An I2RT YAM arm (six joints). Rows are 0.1 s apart.
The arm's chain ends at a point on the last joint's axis. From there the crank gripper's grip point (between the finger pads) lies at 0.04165 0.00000 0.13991 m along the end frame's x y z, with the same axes.
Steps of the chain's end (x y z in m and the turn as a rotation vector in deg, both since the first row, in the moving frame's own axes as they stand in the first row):
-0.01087, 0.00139, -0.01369, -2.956, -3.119, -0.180
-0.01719, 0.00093, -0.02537, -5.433, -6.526, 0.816
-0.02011, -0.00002, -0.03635, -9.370, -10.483, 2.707
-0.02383, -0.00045, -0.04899, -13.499, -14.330, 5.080
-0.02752, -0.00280, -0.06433, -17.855, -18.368, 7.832
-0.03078, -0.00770, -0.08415, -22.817, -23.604, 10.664
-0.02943, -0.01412, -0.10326, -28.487, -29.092, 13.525
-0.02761, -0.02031, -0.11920, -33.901, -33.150, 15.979
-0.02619, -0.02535, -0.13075, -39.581, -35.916, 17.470
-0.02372, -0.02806, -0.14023, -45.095, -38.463, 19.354
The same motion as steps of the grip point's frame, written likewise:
-0.01853, 0.00854, -0.01181, -2.956, -3.119, -0.180
-0.03344, 0.01485, -0.02221, -5.433, -6.526, 0.816
-0.04672, 0.02459, -0.03316, -9.370, -10.483, 2.707
-0.06099, 0.03512, -0.04739, -13.499, -14.330, 5.080
-0.07617, 0.04375, -0.06606, -17.855, -18.368, 7.832
-0.09415, 0.05011, -0.09179, -22.817, -23.604, 10.664
-0.10808, 0.05508, -0.12007, -28.487, -29.092, 13.525
-0.11754, 0.05864, -0.14621, -33.901, -33.150, 15.979
-0.12340, 0.06326, -0.16882, -39.581, -35.916, 17.470
-0.12765, 0.06863, -0.19024, -45.095, -38.463, 19.354

